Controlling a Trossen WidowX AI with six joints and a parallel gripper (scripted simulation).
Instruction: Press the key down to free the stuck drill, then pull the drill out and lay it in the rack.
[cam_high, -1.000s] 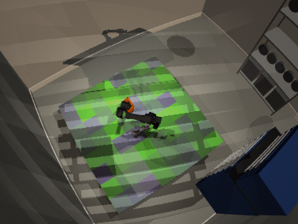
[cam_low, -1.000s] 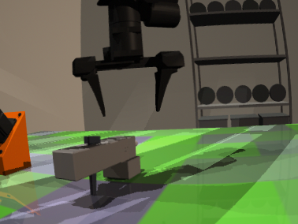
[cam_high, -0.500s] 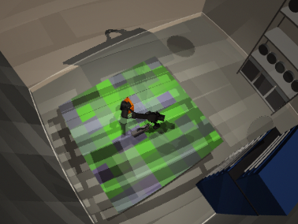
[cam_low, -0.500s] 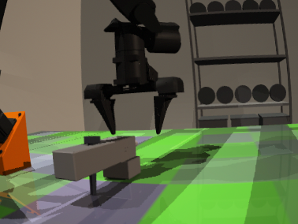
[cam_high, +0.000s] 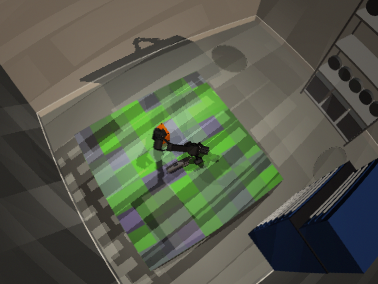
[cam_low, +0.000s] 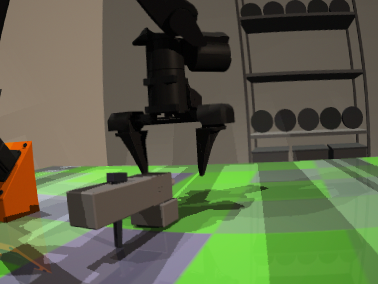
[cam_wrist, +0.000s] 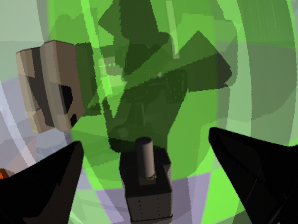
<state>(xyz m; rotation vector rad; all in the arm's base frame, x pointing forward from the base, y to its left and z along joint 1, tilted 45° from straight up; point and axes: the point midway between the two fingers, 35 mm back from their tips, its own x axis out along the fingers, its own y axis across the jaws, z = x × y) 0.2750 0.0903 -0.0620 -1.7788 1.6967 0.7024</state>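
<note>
Now: the drill 70 mm to the right of my gripper tip and 10 mm below it. Round my gripper tip: rack 80 mm behind, 40 mm to the left, 40 mm below; block 130 mm to the right, 10 mm below; key 150 mm to the right.
</note>
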